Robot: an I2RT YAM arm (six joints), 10 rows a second.
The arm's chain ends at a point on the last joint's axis. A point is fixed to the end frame.
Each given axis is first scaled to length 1.
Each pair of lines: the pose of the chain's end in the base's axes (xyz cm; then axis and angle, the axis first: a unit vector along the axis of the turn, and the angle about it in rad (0 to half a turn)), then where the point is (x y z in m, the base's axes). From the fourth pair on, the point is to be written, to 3 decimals.
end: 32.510 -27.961 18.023 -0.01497 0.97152 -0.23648 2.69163
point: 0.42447 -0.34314 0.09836
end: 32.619 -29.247 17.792 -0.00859 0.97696 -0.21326 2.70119
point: 0.42451 -0.35238 0.09215
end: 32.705 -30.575 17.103 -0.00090 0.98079 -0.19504 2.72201
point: 0.42304 -0.36334 0.08113
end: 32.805 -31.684 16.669 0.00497 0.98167 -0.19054 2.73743
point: 0.422 -0.375 0.075
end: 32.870 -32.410 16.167 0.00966 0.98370 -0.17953 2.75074
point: 0.421 -0.380 0.067
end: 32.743 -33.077 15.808 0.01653 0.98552 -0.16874 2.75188
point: 0.420 -0.386 0.063
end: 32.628 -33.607 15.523 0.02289 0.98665 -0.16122 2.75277
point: 0.418 -0.390 0.059
